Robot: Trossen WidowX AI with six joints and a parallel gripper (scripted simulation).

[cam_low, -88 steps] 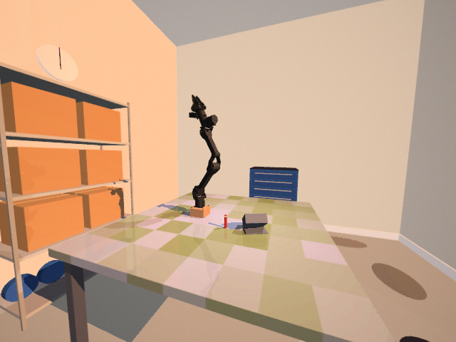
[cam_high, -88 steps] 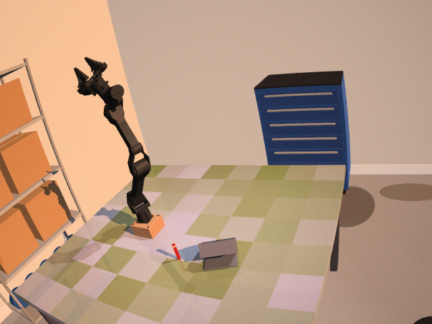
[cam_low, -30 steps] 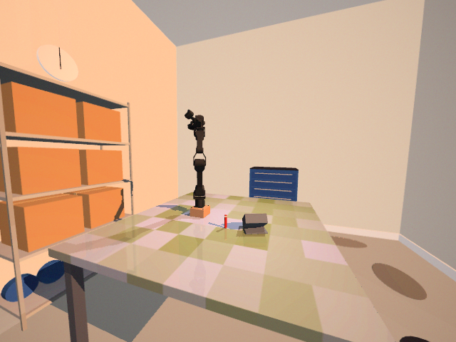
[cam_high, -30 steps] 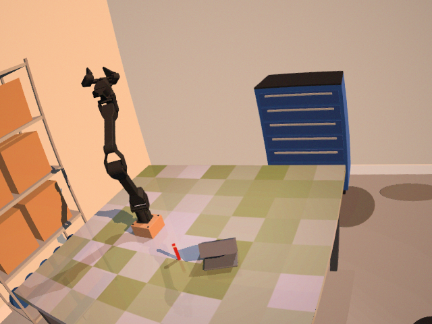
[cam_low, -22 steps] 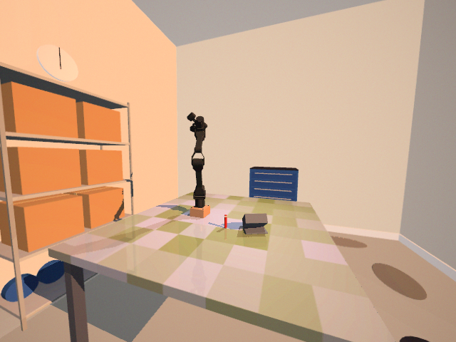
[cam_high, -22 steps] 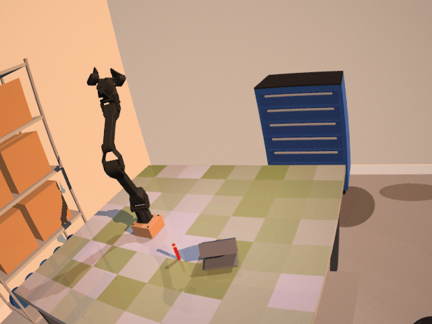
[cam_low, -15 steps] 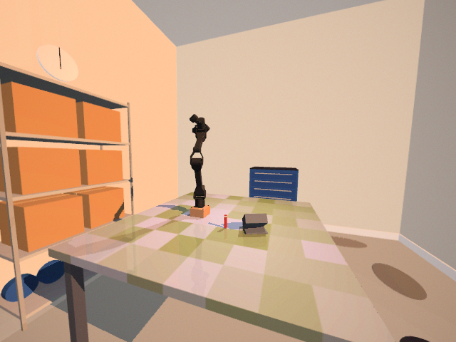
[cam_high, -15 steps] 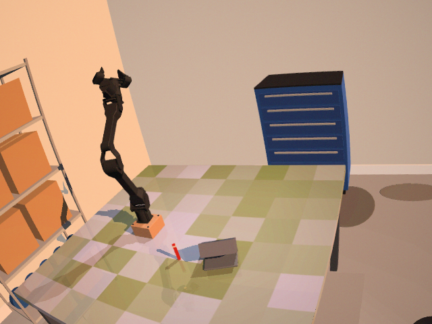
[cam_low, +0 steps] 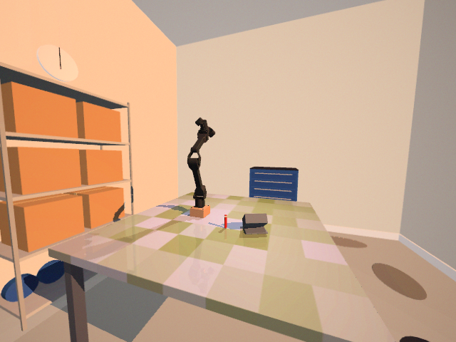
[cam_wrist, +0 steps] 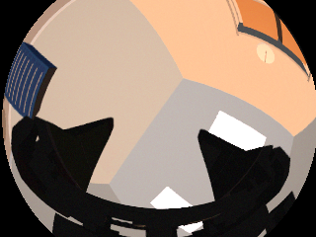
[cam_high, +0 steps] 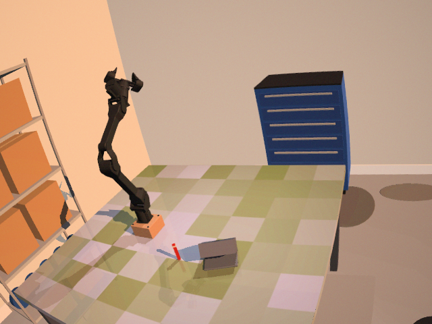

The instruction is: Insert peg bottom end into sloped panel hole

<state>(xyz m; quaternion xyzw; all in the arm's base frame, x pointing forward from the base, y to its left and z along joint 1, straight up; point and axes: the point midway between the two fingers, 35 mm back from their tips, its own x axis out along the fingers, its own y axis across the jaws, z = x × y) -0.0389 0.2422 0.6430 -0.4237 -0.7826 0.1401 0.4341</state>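
Right now the red peg is 290 mm ahead of my gripper tip, 460 mm to the right of it and 670 mm below it. Round my gripper tip: grey sloped panel 460 mm ahead, 430 mm to the right, 670 mm below.
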